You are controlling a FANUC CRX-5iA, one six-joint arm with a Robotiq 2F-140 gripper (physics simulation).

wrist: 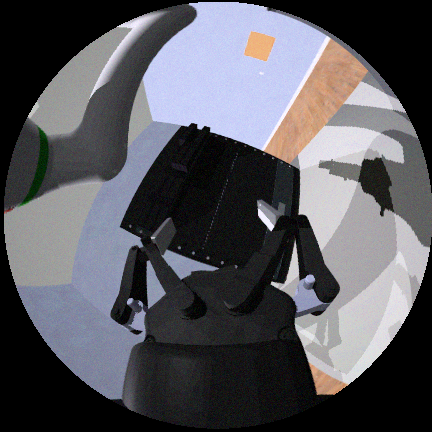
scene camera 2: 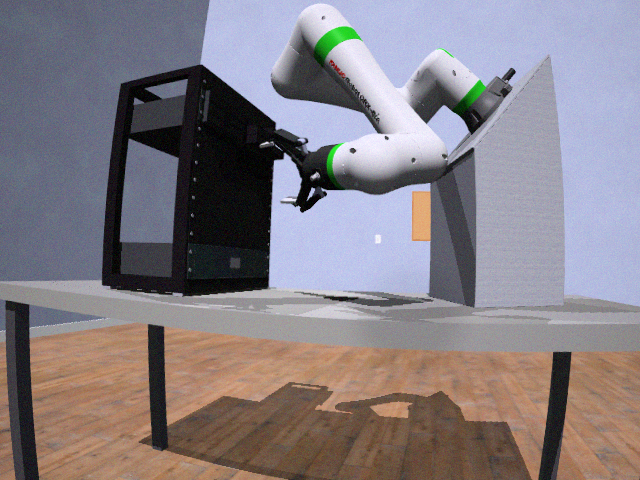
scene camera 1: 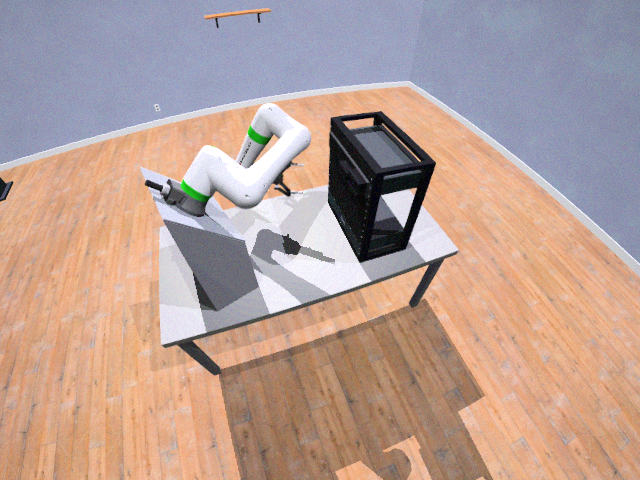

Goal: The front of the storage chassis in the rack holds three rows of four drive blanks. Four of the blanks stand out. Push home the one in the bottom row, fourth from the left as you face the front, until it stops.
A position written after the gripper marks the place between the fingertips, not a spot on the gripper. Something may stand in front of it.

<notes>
In view: the gripper [scene camera 2: 274, 172] and a black rack [scene camera 2: 222, 220].
The black rack shows as well in the wrist view [wrist: 185, 182] and in scene camera 1 [scene camera 1: 364, 163]. The gripper is seen too in the wrist view [wrist: 214, 216].
</notes>
